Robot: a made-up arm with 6 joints.
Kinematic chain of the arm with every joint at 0, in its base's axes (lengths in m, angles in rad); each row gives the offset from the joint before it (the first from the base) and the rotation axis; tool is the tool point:
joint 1: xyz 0 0 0.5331 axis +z
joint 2: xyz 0.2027 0 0 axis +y
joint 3: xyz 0 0 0.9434 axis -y
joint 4: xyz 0 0 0.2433 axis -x
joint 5: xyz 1.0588 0 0 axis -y
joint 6: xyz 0.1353 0 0 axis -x
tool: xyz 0 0 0
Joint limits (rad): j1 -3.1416..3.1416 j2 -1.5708..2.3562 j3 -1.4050..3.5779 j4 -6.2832..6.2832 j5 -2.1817..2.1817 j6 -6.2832..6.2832
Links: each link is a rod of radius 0.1 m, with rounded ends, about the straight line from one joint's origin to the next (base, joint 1, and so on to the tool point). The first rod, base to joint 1, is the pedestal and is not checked.
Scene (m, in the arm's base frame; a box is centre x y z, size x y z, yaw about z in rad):
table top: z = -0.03
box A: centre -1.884 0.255 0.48 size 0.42 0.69 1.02 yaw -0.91
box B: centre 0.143 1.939 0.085 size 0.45 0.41 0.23 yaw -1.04
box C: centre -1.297 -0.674 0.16 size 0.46 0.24 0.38 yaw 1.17
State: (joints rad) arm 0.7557 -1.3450 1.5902 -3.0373 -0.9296 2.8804
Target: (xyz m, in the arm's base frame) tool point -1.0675 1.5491 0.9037
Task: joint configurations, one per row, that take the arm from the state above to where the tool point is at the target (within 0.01 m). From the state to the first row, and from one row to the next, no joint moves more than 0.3 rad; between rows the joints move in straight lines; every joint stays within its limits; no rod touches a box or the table.
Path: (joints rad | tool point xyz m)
1: 0.5054 -1.0653 1.5628 -3.1336 -0.9902 2.8143 | -1.5620 -0.8633 1.2360
2: 0.2550 -0.7856 1.5355 -3.2299 -1.0508 2.7482 | -1.4449 -0.3873 1.7781
3: 0.0047 -0.5059 1.5081 -3.3263 -1.1114 2.6821 | -1.0616 -0.0273 2.2136
4: -0.2457 -0.2262 1.4807 -3.4226 -1.1720 2.6160 | -0.5122 0.0928 2.5043
5: -0.4960 0.0535 1.4534 -3.5189 -1.2326 2.5499 | 0.0516 -0.0814 2.6243
6: -0.5880 -0.2068 1.4698 -3.4029 -1.1739 2.6160 | -0.4091 0.2340 2.5229
7: -0.6799 -0.4671 1.4861 -3.2869 -1.1153 2.6821 | -0.7706 0.6004 2.2773
8: -0.7718 -0.7274 1.5025 -3.1710 -1.0566 2.7482 | -1.0052 0.9734 1.9063
9: -0.8638 -0.9877 1.5189 -3.0550 -0.9980 2.8143 | -1.1018 1.3048 1.4370
10: -0.9557 -1.2480 1.5353 -2.9390 -0.9393 2.8804 | -1.0676 1.5491 0.9036

